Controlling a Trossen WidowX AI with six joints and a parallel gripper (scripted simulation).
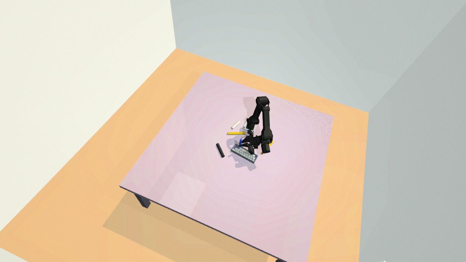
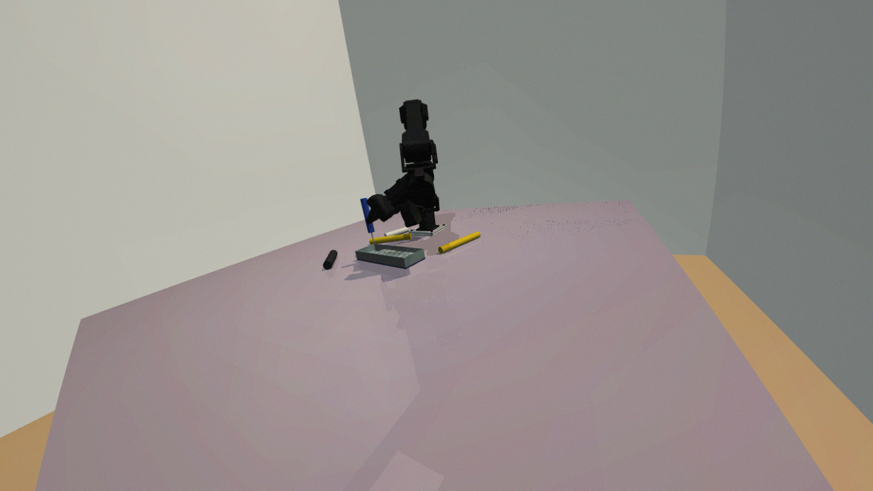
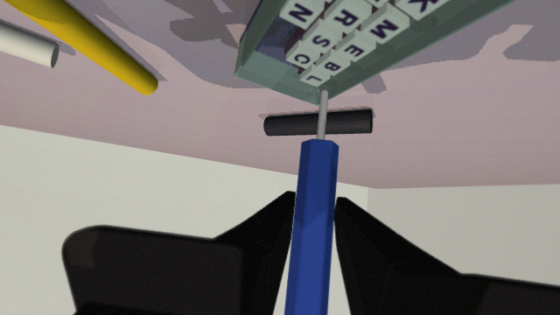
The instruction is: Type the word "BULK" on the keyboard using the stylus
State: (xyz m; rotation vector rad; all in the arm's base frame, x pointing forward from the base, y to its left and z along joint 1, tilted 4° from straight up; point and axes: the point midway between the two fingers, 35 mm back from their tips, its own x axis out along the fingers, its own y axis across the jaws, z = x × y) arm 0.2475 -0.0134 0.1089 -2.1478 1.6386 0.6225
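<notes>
My gripper tip is now 40 mm short of the black cylinder, 140 mm to the left of it and 90 mm above it. The rest, counted from my gripper tip: white cylinder 240 mm behind, 90 mm to the right, 90 mm below; grey stylus tip 50 mm below; blue stylus 10 mm below.
</notes>
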